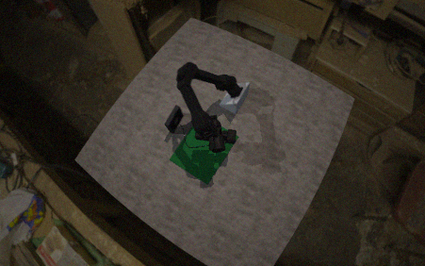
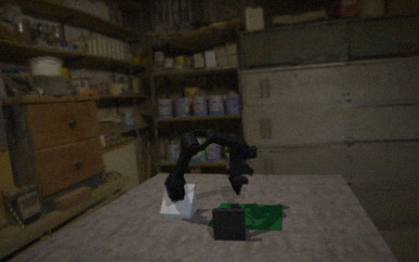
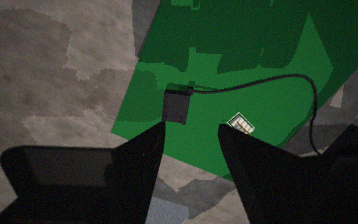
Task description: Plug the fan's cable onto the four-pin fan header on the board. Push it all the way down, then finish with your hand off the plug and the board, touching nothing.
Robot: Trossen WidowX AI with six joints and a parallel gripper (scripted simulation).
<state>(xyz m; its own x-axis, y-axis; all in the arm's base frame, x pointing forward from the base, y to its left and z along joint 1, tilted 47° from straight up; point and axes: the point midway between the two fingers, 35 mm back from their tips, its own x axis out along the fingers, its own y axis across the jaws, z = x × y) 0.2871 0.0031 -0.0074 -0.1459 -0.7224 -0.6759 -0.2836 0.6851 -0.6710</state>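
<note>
The dark plug is 70 mm below my gripper tip, 10 mm to the left of it and 10 mm behind it. Also, from my gripper tip: dark fan 250 mm to the right, 30 mm below, 20 mm behind; then green board 100 mm below, 60 mm to the right, 50 mm ahead.
</note>
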